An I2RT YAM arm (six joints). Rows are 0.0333 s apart.
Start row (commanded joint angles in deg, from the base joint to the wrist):
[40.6 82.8 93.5 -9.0 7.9 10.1]
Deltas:
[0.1 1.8 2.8 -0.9 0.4 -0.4]
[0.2 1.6 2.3 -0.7 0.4 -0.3]
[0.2 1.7 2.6 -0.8 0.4 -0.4]
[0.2 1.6 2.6 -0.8 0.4 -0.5]
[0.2 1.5 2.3 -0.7 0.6 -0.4]
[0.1 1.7 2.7 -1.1 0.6 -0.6]
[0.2 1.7 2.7 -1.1 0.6 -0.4]
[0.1 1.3 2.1 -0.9 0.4 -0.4]
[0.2 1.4 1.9 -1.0 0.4 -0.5]
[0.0 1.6 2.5 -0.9 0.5 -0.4]
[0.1 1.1 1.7 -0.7 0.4 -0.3]
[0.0 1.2 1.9 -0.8 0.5 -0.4]
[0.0 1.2 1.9 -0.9 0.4 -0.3]
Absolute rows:
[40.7 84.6 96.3 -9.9 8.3 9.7]
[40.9 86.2 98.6 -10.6 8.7 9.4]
[41.1 87.9 101.2 -11.4 9.1 9.0]
[41.3 89.5 103.8 -12.2 9.5 8.5]
[41.5 91.0 106.1 -12.9 10.1 8.1]
[41.6 92.7 108.8 -14.0 10.7 7.5]
[41.8 94.4 111.5 -15.1 11.3 7.1]
[41.9 95.7 113.6 -16.0 11.7 6.7]
[42.1 97.1 115.5 -17.0 12.1 6.2]
[42.1 98.7 118.0 -17.9 12.6 5.8]
[42.2 99.8 119.7 -18.6 13.0 5.5]
[42.2 101.0 121.6 -19.4 13.5 5.1]
[42.2 102.2 123.5 -20.3 13.9 4.8]

